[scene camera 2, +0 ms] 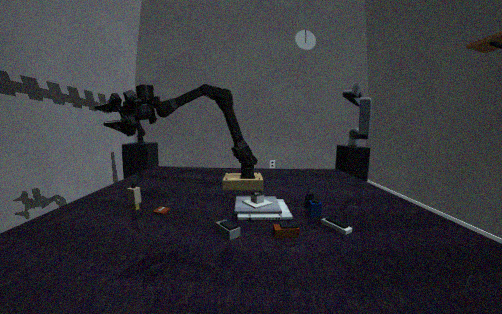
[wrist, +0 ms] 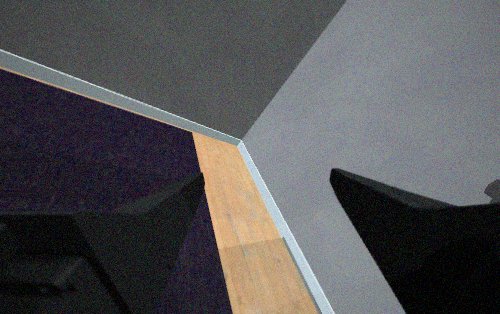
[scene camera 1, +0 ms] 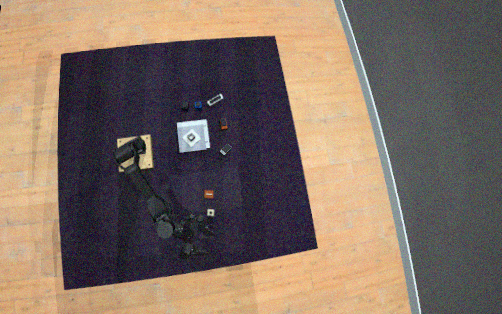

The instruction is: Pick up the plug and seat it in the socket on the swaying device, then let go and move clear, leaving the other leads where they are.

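The cream plug [scene camera 1: 210, 212] [scene camera 2: 135, 196] stands about upright on the dark mat, with a dark top and a yellowish lower end in scene camera 2. The small grey socket [scene camera 1: 191, 137] [scene camera 2: 257, 198] sits on a white diamond-shaped plate on top of the flat grey-white device [scene camera 1: 201, 126] [scene camera 2: 285, 212]. My gripper [scene camera 1: 208, 241] [scene camera 2: 101, 116] [wrist: 266, 176] is open, with its two fingers far apart and nothing between them. It hangs high above the mat, apart from the plug. The plug does not show in the wrist view.
A flat orange piece [scene camera 1: 209, 194] [scene camera 2: 161, 210] lies near the plug. Around the device are a grey block [scene camera 1: 226, 149] [scene camera 2: 228, 229], an orange block [scene camera 1: 224, 124] [scene camera 2: 286, 230], a white bar [scene camera 1: 215, 99] [scene camera 2: 337, 226], a blue block [scene camera 1: 198, 105] [scene camera 2: 314, 209] and a black block [scene camera 1: 185, 106].
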